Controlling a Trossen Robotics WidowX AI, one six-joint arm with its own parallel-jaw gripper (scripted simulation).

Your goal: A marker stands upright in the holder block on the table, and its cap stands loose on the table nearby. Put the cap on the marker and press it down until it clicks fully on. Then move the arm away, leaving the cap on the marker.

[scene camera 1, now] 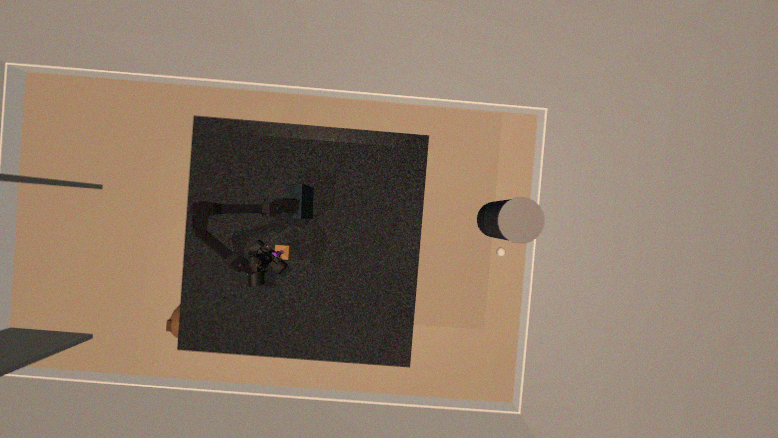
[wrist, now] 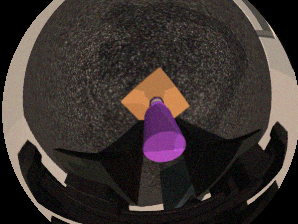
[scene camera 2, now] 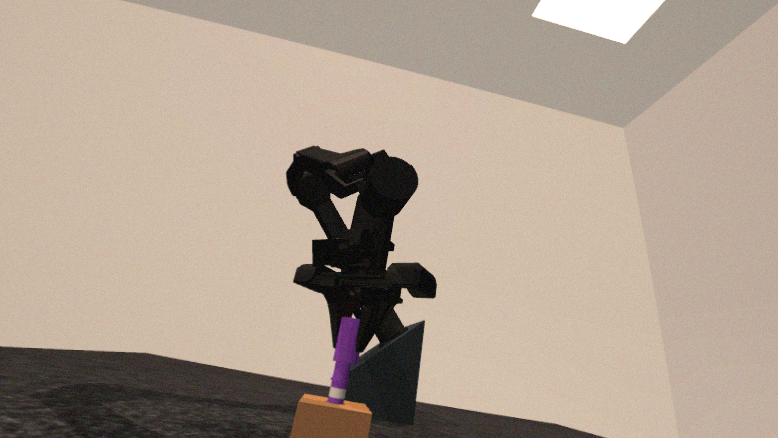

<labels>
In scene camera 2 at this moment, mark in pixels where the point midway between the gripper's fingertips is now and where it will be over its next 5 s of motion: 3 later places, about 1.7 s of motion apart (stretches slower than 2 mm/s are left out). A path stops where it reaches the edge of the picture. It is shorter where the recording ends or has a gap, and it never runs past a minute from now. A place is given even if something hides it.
The gripper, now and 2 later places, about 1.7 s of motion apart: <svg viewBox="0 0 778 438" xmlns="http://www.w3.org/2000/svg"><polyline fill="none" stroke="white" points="347,350 355,307 351,329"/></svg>
</labels>
